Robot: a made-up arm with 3 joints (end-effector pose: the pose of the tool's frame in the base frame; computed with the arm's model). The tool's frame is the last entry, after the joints. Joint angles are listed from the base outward.
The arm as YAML. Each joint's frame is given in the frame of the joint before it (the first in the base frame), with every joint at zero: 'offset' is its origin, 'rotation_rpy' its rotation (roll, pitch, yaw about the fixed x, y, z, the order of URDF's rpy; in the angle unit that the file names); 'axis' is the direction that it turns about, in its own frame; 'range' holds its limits. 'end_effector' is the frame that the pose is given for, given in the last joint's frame.
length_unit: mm
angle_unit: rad
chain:
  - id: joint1
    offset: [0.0, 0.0, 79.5]
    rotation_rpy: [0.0, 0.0, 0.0]
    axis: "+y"
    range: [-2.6, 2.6]
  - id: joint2
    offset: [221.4, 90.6, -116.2]
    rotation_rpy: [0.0, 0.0, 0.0]
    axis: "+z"
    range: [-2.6, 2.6]
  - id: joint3
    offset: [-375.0, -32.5, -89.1]
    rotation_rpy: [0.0, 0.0, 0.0]
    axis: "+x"
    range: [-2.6, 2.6]
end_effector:
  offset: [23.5, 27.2, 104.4]
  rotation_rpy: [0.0, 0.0, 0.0]
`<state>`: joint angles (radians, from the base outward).
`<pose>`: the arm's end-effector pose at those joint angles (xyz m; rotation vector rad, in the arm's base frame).
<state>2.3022 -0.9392 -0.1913</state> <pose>-0.0972 0.3826 0.1329 -1.1711 2.1745 -0.2777</pose>
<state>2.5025 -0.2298 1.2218</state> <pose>0.0333 0.0525 0.2837 0.2364 1.9781 -1.5008</pose>
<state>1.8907 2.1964 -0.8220</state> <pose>-0.2648 -0.2309 -0.2295 1.3240 0.3101 1.4911</pose>
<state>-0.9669 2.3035 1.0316</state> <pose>0.4105 -0.0984 0.4485 -0.4590 0.5613 1.9082</pose>
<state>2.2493 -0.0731 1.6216</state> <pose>-0.0554 -0.0215 0.3030 0.7614 1.6016 -1.7452</pose>
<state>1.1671 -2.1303 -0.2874</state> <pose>0.0642 0.3762 -0.3581 -1.3985 0.9638 -1.7890</pose>
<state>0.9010 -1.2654 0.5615</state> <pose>-0.0470 0.4063 -0.0262 -0.1003 0.4120 -1.3210</pose>
